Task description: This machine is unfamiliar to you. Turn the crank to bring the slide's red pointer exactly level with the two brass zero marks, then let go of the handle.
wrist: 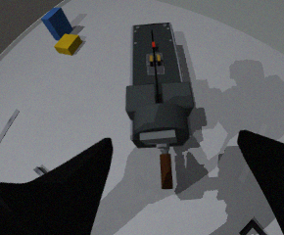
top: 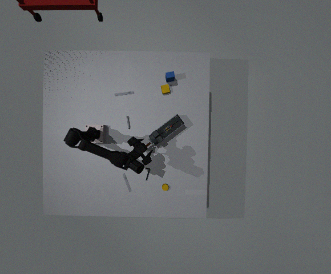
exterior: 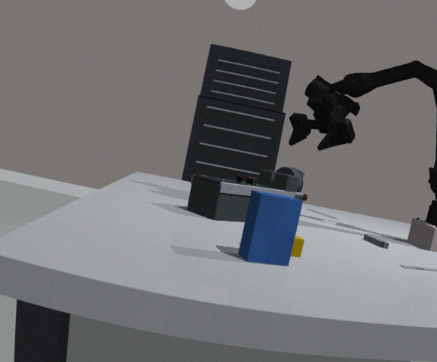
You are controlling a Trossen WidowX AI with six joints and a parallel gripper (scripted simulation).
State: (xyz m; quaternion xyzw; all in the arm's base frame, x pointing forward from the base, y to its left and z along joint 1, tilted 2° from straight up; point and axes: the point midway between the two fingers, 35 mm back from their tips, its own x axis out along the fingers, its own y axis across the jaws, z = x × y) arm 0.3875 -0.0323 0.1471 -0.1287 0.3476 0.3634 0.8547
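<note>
Now: gripper tip 1 cm past the brown crank handle, 1 cm to the left of it and 12 cm above it. Round my gripper tip: red pointer (14 cm ahead, 15 cm to the left, 10 cm below); then black hex key (1 cm ahead, 22 cm to the right, 18 cm below); then yellow block (5 cm ahead, 42 cm to the left, 17 cm below).
</note>
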